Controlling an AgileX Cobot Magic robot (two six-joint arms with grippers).
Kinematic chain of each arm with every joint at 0, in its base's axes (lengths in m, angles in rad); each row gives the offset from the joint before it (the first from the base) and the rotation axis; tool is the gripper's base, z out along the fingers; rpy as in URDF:
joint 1: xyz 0 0 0.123 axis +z
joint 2: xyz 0 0 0 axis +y
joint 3: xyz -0.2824 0 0.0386 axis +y
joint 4: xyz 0.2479 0 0.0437 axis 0.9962 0 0.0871
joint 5: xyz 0 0 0 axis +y
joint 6: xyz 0.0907 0 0.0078 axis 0.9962 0 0.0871
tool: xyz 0 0 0 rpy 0 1.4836 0
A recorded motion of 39 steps. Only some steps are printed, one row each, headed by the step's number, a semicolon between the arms.
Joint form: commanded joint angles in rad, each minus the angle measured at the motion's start. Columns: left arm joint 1, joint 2, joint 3, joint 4, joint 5, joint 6; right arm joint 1, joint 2, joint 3, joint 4, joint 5, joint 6.
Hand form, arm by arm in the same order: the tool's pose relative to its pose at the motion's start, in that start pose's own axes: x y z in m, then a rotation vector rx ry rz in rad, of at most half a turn. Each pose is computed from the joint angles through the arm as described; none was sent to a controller.
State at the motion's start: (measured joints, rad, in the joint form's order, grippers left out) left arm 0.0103 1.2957 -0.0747 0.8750 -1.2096 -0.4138; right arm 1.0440 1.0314 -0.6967 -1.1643 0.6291 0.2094
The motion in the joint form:
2: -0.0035 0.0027 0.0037 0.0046 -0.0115 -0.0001; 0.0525 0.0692 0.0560 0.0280 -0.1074 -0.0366
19: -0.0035 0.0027 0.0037 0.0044 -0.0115 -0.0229; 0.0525 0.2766 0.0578 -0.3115 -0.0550 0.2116
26: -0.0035 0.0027 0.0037 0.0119 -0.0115 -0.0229; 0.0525 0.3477 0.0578 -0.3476 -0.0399 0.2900
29: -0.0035 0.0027 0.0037 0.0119 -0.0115 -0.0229; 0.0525 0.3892 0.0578 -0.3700 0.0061 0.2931
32: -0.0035 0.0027 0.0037 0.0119 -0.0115 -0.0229; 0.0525 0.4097 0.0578 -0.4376 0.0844 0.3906
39: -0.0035 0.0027 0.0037 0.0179 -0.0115 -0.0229; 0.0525 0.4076 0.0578 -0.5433 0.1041 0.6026
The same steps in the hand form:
2: 0.0004 -0.0017 -0.0002 0.0120 -0.0041 -0.0029; -0.0108 0.0357 0.0129 -0.1367 -0.0773 -0.0998
19: 0.0004 -0.0017 -0.0002 0.0119 -0.0040 -0.0258; -0.0170 0.0583 0.0546 -0.0919 0.0115 -0.2514
26: 0.0006 -0.0023 -0.0002 0.0183 -0.0011 -0.0232; -0.0164 0.0706 0.0678 -0.1133 0.0510 -0.2436
29: 0.0006 -0.0023 -0.0002 0.0183 -0.0011 -0.0232; -0.0134 0.0755 0.0753 -0.1035 0.1001 -0.2857
32: 0.0006 -0.0023 -0.0002 0.0183 -0.0011 -0.0232; -0.0109 0.0720 0.0790 -0.0314 0.1451 -0.2596
39: 0.0008 -0.0027 -0.0002 0.0234 0.0012 -0.0211; -0.0148 0.0662 0.0790 0.0410 0.1067 -0.1300

